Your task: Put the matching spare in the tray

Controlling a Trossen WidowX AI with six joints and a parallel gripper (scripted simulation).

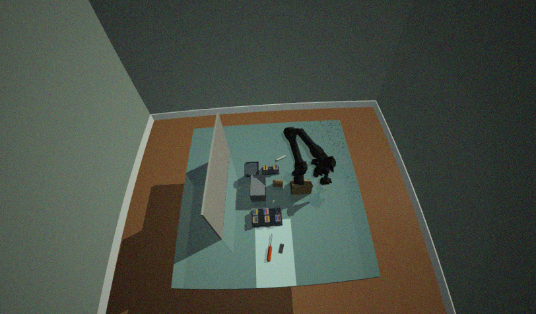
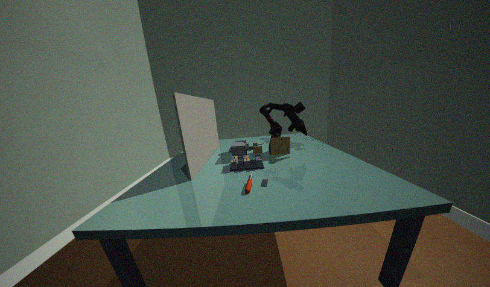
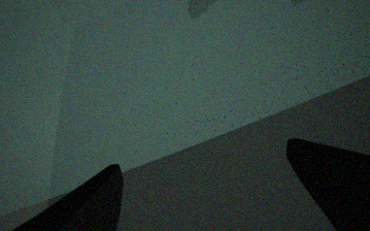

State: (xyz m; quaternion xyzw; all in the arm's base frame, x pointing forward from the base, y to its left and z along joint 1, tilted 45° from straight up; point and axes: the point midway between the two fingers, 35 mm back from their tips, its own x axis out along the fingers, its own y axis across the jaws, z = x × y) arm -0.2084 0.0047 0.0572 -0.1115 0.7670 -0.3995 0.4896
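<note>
Now: the spare block 44 cm ahead of my gripper tip, 23 cm to the left of it and 9 cm below it. Round my gripper tip: mounted unit: 50 cm ahead, 7 cm to the left, 8 cm below; white stick: 36 cm ahead, 23 cm to the right, 12 cm below; tray: 57 cm ahead, 11 cm to the right, 12 cm below.
</note>
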